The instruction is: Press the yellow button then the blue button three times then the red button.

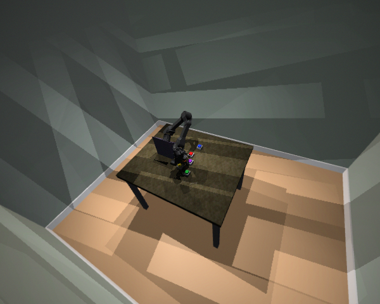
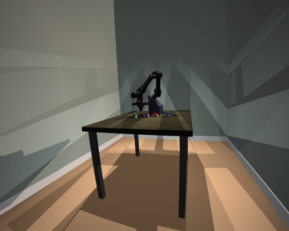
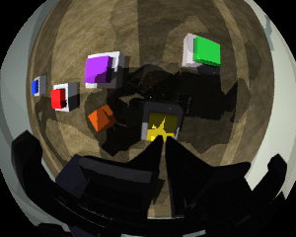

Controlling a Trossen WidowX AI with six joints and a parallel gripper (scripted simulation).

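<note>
My gripper tip is 30 mm above the yellow button. Also, from my gripper tip: purple button: 90 mm to the left, 60 mm ahead, 30 mm below; then green button: 110 mm ahead, 40 mm to the right, 30 mm below; then small orange block: 90 mm to the left, 50 mm below, 10 mm behind.
</note>
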